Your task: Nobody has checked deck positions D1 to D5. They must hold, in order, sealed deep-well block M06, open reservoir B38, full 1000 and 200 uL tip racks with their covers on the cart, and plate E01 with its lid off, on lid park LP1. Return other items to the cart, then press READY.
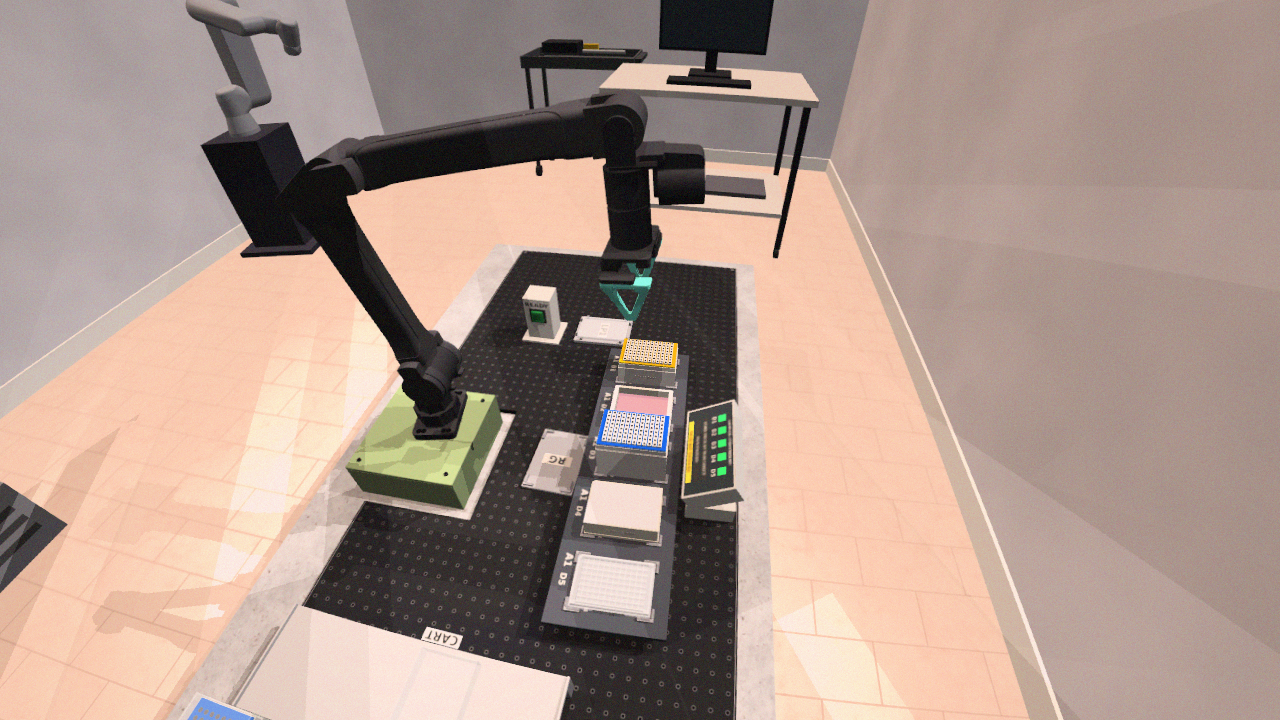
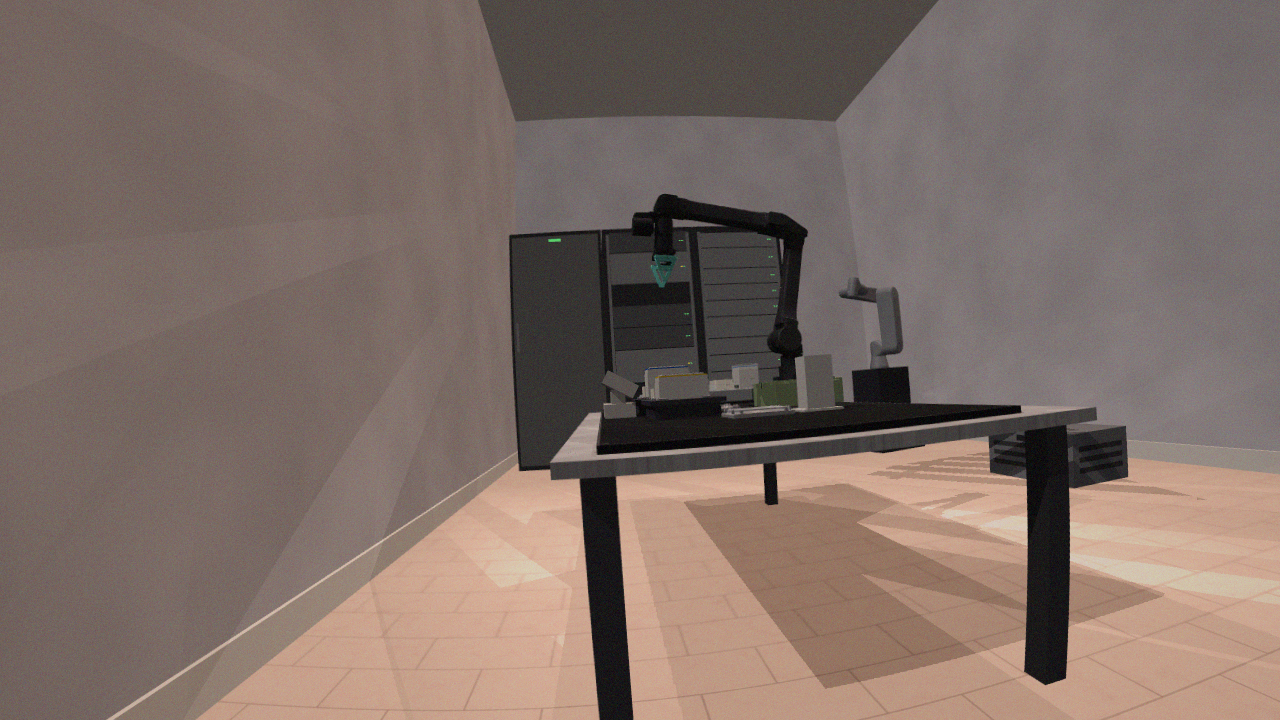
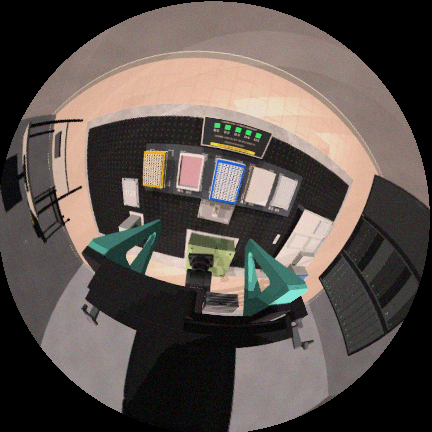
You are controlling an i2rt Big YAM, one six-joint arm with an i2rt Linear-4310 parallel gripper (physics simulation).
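Places are measured from the arm's base along level axes (x ahead, y left, z up), in metres.
Where they show: gripper, between the fingertips: [image 1: 636, 301] [image 2: 663, 284] [image 3: 203, 234]; arm's base, origin of its link: [image 1: 442, 416] [image 2: 793, 380] [image 3: 200, 259].
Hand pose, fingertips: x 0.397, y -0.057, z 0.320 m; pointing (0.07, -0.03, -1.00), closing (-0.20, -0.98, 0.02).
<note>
Each offset is from my fingertips to the top centre of the thing. "spot": to the spot under its first point.
My gripper [image 1: 632, 306] [image 2: 662, 273] [image 3: 203, 234] is open and empty, high above the bench. On the deck strip, a yellow-topped tip rack {0.038 m ahead, 0.204 m left, 0.283 m down} [image 1: 648, 353] [image 3: 154, 170] sits at the D1 end, then an open reservoir {0.017 m ahead, 0.082 m left, 0.316 m down} [image 1: 641, 403] [image 3: 191, 171] with pink liquid. A blue-topped tip rack {0.004 m back, 0.040 m right, 0.250 m down} [image 1: 633, 430] [image 3: 227, 181] is at D3, a plain white-topped item {0.025 m back, 0.162 m right, 0.306 m down} [image 1: 624, 507] [image 3: 260, 185] at D4, and a pale, flat well plate {0.047 m back, 0.285 m right, 0.334 m down} [image 1: 613, 583] [image 3: 285, 191] at D5. Their identity codes are unreadable. The lid park LP1 {spot: 0.104 m back, 0.370 m left, 0.379 m down} [image 1: 590, 337] [image 3: 130, 186] shows its label. The READY button {spot: 0.234 m back, 0.377 m left, 0.312 m down} [image 1: 537, 316] is green.
The white cart {spot: 0.420 m back, 0.386 m right, 0.335 m down} [image 1: 358, 653] is at the near left, with a blue-topped item {spot: 0.532 m back, 0.480 m right, 0.242 m down} [image 1: 214, 710] at its edge. A pad labelled RG {0.160 m back, 0.009 m right, 0.382 m down} [image 1: 542, 478] [image 3: 204, 210] lies beside D3. The status panel {spot: 0.134 m ahead, 0.083 m right, 0.279 m down} [image 1: 711, 454] [image 3: 236, 136] shows several green squares.
</note>
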